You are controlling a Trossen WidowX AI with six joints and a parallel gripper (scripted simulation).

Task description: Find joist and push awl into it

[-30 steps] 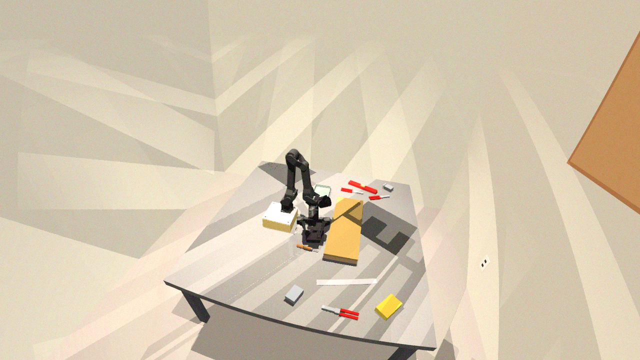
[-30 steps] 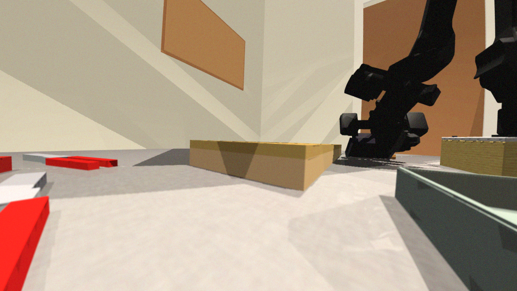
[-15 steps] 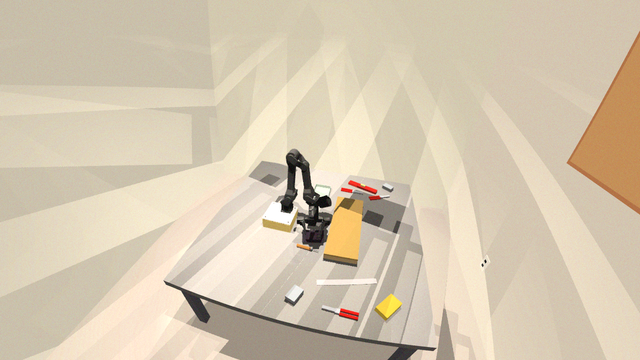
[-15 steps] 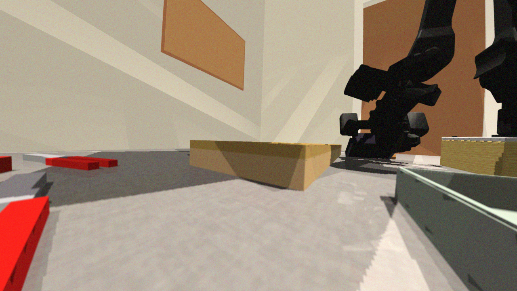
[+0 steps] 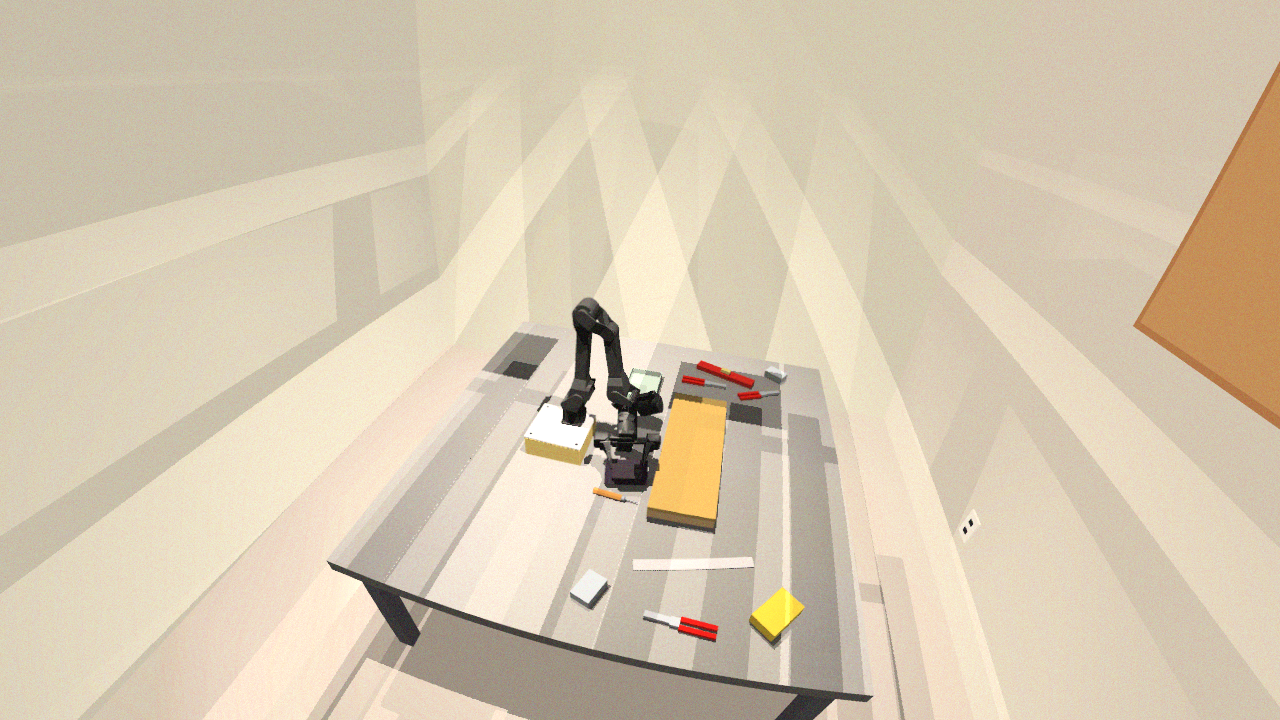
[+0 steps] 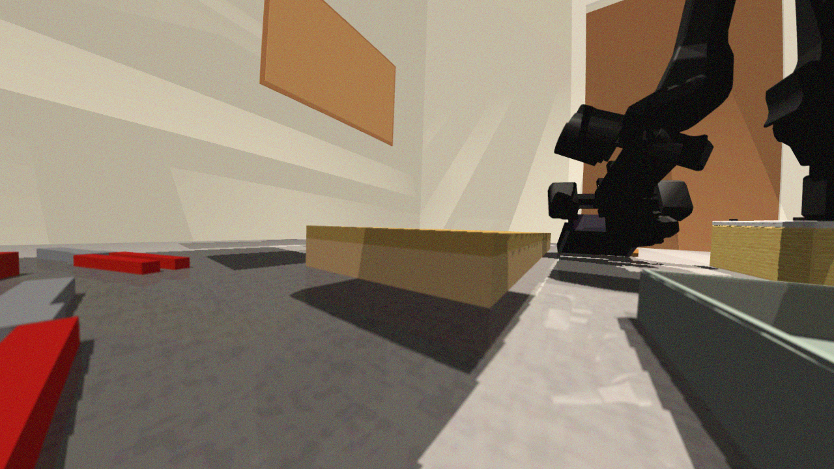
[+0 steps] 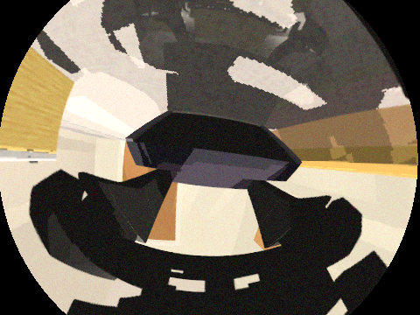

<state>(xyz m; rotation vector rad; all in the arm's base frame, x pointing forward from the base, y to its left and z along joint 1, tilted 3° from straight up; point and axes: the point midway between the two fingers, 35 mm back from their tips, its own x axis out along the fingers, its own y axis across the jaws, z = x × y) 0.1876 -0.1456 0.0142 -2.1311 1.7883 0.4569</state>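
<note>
Right now my gripper tip is 1 cm short of the stud finder and 1 cm above it. From my gripper tip the other things lie so: white strip: 23 cm to the right, 21 cm ahead, 6 cm below; pale green tray: 48 cm to the left, 5 cm below, 2 cm behind; awl: 6 cm to the right, 6 cm below, 1 cm behind.
</note>
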